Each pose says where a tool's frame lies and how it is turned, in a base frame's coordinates. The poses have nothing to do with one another.
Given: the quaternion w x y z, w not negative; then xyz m.
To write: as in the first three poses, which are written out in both.
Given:
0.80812, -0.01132, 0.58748, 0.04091, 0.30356, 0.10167, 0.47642
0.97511, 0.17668, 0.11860, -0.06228, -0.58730, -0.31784, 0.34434
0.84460, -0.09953, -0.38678, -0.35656, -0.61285, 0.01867, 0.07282
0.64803, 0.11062, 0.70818, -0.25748, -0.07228, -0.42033, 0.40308
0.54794, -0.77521, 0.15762, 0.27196, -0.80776, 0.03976, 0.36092
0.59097, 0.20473, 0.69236, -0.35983, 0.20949, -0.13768, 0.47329
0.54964, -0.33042, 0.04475, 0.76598, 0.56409, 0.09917, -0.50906
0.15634, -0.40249, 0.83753, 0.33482, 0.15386, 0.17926, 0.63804
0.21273, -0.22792, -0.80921, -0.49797, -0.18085, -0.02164, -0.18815
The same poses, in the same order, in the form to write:
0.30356, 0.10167, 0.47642, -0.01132, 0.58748, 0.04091, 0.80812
-0.58730, -0.31784, 0.34434, 0.17668, 0.11860, -0.06228, 0.97511
-0.61285, 0.01867, 0.07282, -0.09953, -0.38678, -0.35656, 0.84460
-0.07228, -0.42033, 0.40308, 0.11062, 0.70818, -0.25748, 0.64803
-0.80776, 0.03976, 0.36092, -0.77521, 0.15762, 0.27196, 0.54794
0.20949, -0.13768, 0.47329, 0.20473, 0.69236, -0.35983, 0.59097
0.56409, 0.09917, -0.50906, -0.33042, 0.04475, 0.76598, 0.54964
0.15386, 0.17926, 0.63804, -0.40249, 0.83753, 0.33482, 0.15634
-0.18085, -0.02164, -0.18815, -0.22792, -0.80921, -0.49797, 0.21273

